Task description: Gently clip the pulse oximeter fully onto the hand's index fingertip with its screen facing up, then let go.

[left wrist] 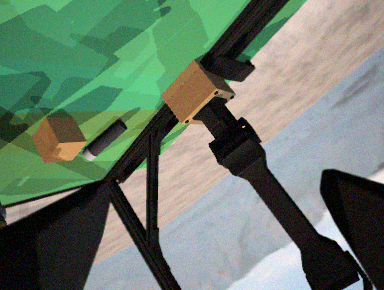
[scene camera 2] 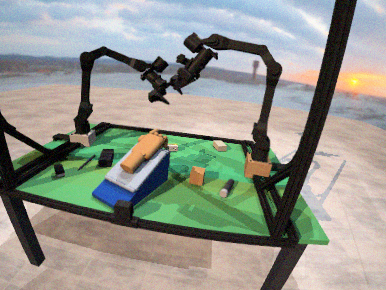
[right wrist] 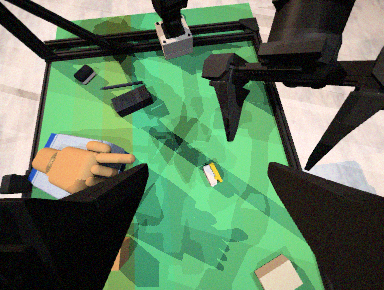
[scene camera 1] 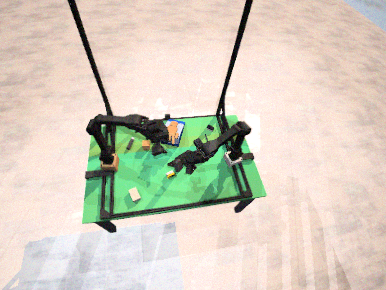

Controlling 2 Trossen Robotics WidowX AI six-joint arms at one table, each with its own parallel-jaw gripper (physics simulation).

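Frame: origin at the left arm's base, x left, y back, z up, level; metres.
Where they show: left gripper, fingertip midpoint: (left wrist: 215, 186) (scene camera 2: 176, 99) (right wrist: 262, 153) (scene camera 1: 171, 161); right gripper, fingertip midpoint: (scene camera 2: 177, 88) (right wrist: 207, 168) (scene camera 1: 167, 146); left arm's base, origin of the base link: (scene camera 2: 82, 132) (right wrist: 173, 29) (scene camera 1: 233, 156); right arm's base, origin of the base link: (left wrist: 209, 108) (scene camera 2: 259, 158) (scene camera 1: 108, 160).
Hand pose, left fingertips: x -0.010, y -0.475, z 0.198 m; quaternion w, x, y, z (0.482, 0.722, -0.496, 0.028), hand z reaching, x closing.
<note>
Each offset is from my left fingertips to the top centre of the thing.
The pulse oximeter {dx -0.031, dy +0.004, dz -0.225 m} (scene camera 1: 170, 174) (scene camera 2: 172, 148) (right wrist: 212, 176), small, white and yellow, lies on the green table apart from the hand. The tan hand (scene camera 1: 173, 131) (scene camera 2: 145, 151) (right wrist: 72, 167) rests on a blue and white wedge (scene camera 2: 156, 176) (right wrist: 61, 142); one finger (right wrist: 117, 158) extends beyond the others. My left gripper (scene camera 1: 179, 168) (scene camera 2: 168, 94) (left wrist: 215, 186) (right wrist: 262, 153) is open and empty, raised above the table near the oximeter in scene camera 1. My right gripper (scene camera 1: 159, 149) (scene camera 2: 175, 88) (right wrist: 207, 168) is open and empty, high up; the oximeter shows between its fingers from above.
An orange-brown block {dx -0.314, dy -0.089, dz -0.207 m} (scene camera 1: 145, 145) (scene camera 2: 197, 175) (left wrist: 59, 140) and a dark cylinder {dx -0.374, dy -0.195, dz -0.229 m} (scene camera 1: 130, 144) (scene camera 2: 227, 188) (left wrist: 106, 139) lie beyond the hand. A cream block {dx +0.027, dy -0.261, dz -0.227 m} (scene camera 1: 134, 194) (scene camera 2: 219, 145) (right wrist: 279, 274), black box {dx -0.182, dy +0.293, dz -0.222 m} (scene camera 2: 106, 157) (right wrist: 132, 100) and pen {dx -0.209, dy +0.373, dz -0.248 m} (scene camera 2: 86, 162) also lie there. The grippers are close together.
</note>
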